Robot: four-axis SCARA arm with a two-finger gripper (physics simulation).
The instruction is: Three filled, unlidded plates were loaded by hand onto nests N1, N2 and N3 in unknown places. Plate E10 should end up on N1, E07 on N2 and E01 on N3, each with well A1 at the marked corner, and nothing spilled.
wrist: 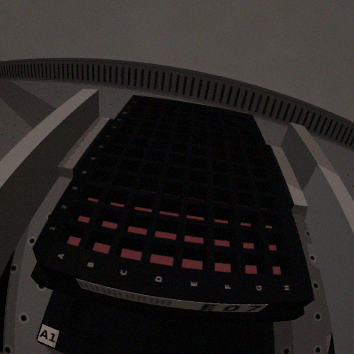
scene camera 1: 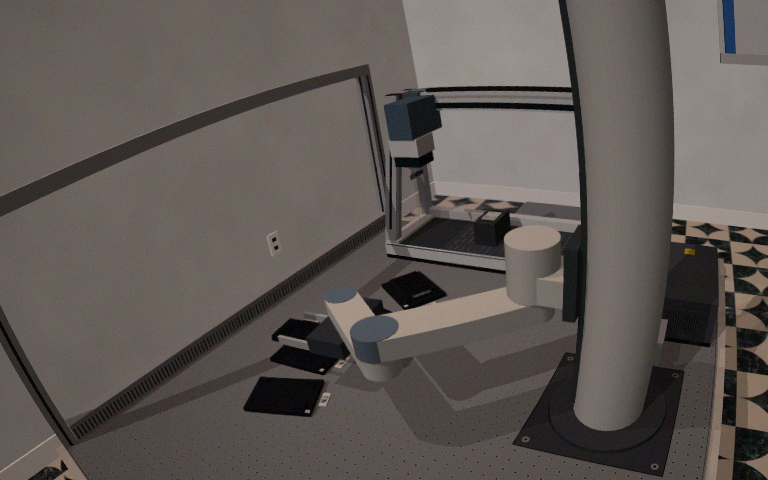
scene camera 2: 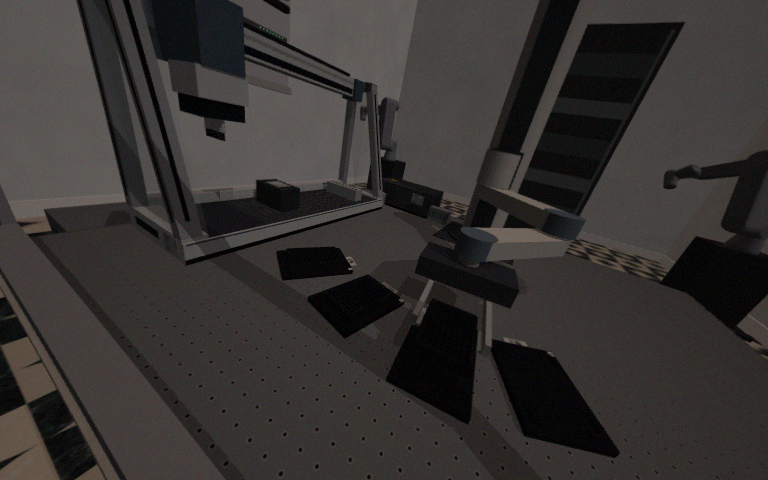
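Seen in the pictures: gripper, between the fingertips: (wrist: 192,119) (scene camera 1: 292,327) (scene camera 2: 448,334); arm's base, origin of its link: (scene camera 1: 607,411).
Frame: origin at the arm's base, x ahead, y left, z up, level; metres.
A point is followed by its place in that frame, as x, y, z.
My gripper (scene camera 1: 304,329) {0.743, 0.075, 0.092} (scene camera 2: 451,335) {0.743, 0.075, 0.092} (wrist: 192,119) {0.743, 0.075, 0.092} is shut on plate E07 (scene camera 1: 294,328) {0.746, 0.068, 0.084} (scene camera 2: 451,322) {0.703, 0.071, 0.085} (wrist: 165,220) {0.683, 0.072, 0.086}, gripping its long sides. The plate is level, with red liquid in its near wells. It hangs a little above a black nest (scene camera 1: 300,360) {0.710, 0.109, 0.024} (scene camera 2: 431,390) {0.786, 0.084, 0.025} (wrist: 165,335) {0.661, 0.060, 0.025}. The plate's A corner and the nest's A1 mark are both at lower left in the wrist view. An outer nest (scene camera 1: 284,396) {0.647, 0.233, 0.024} (scene camera 2: 552,396) {0.670, 0.242, 0.025} bears no plate. Two other plates sit on nests: one at the far end (scene camera 1: 416,285) {0.634, -0.285, 0.036} (scene camera 2: 314,260) {0.663, -0.272, 0.035}, one between (scene camera 2: 357,297) {0.704, -0.112, 0.036}. Their names and the nest tags are unreadable.
A gantry machine (scene camera 1: 447,263) {0.630, -0.450, 0.021} (scene camera 2: 283,226) {0.609, -0.450, 0.048} with a dark block (scene camera 1: 490,228) {0.508, -0.515, 0.119} (scene camera 2: 277,194) {0.565, -0.533, 0.114} on its deck stands beyond the nests. The arm's column (scene camera 1: 625,198) {-0.004, 0.075, 0.467} rises from a bolted base plate (scene camera 1: 538,433) {0.113, 0.107, 0.012}. A slotted strip (scene camera 1: 226,335) {1.004, 0.123, 0.016} (wrist: 200,87) {1.004, 0.098, 0.033} runs along the wall side.
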